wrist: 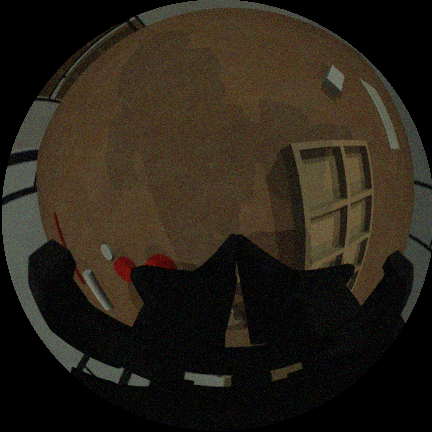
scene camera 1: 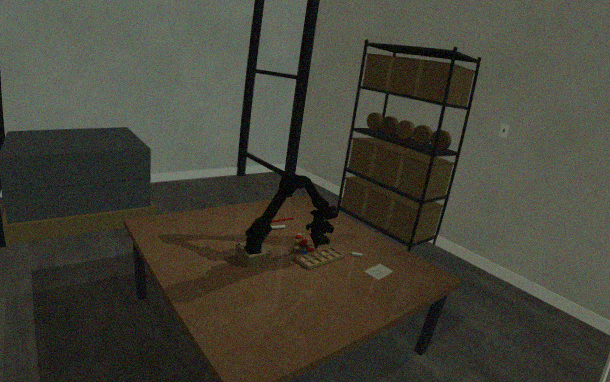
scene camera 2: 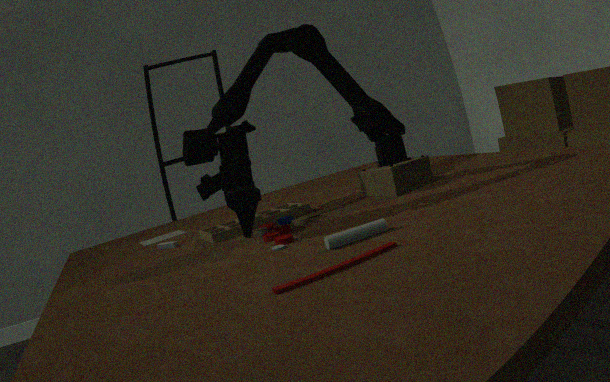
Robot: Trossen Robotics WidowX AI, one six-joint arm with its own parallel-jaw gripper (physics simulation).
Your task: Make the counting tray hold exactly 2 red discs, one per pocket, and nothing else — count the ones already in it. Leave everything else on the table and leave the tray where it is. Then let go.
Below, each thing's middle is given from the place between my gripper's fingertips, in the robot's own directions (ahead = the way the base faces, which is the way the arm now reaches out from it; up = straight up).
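Hand 1 cm below the wooden counting tray [wrist: 330, 182], 11 cm left of it, 4 cm past it.
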